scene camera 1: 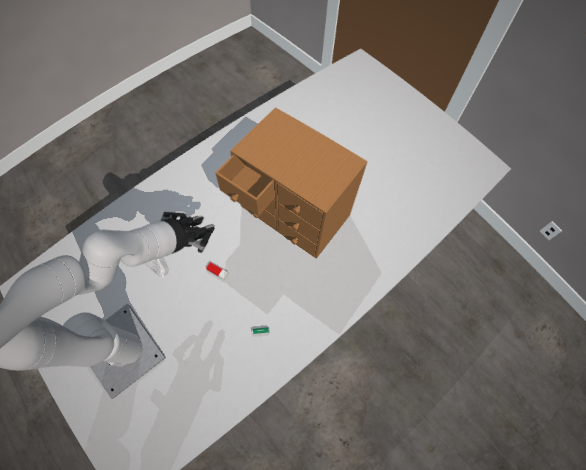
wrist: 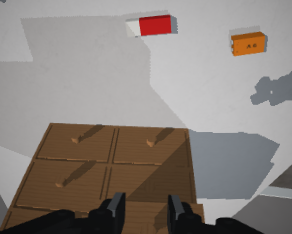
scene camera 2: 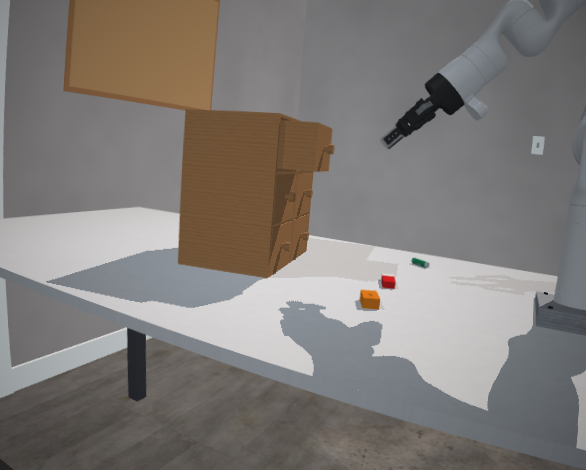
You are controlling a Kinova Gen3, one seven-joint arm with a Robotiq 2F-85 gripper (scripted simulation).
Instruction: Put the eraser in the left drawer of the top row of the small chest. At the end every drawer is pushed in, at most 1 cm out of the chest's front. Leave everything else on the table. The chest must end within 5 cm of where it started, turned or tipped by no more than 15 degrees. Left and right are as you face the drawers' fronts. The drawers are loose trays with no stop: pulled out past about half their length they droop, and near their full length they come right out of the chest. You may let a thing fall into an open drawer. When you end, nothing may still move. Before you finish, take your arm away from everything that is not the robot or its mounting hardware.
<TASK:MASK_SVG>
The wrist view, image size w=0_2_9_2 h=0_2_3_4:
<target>my gripper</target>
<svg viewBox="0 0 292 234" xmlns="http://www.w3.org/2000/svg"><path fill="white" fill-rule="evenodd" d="M168 195L168 234L205 234L205 232L206 234L264 234L230 217L217 218L215 225L202 223L201 216L193 212L190 204L181 202L178 195ZM126 193L116 192L112 199L104 200L98 209L91 210L86 218L75 218L75 212L61 209L2 230L0 234L121 234L125 222Z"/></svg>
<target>eraser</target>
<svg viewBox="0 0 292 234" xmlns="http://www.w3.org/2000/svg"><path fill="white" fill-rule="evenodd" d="M170 15L126 19L127 36L171 33Z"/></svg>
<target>drawer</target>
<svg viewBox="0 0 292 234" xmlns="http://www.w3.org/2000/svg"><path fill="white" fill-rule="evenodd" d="M38 155L38 159L108 164L115 128L53 125Z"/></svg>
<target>drawer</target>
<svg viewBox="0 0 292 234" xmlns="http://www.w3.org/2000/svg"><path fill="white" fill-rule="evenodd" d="M120 128L114 164L167 165L167 167L188 166L184 130Z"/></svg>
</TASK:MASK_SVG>
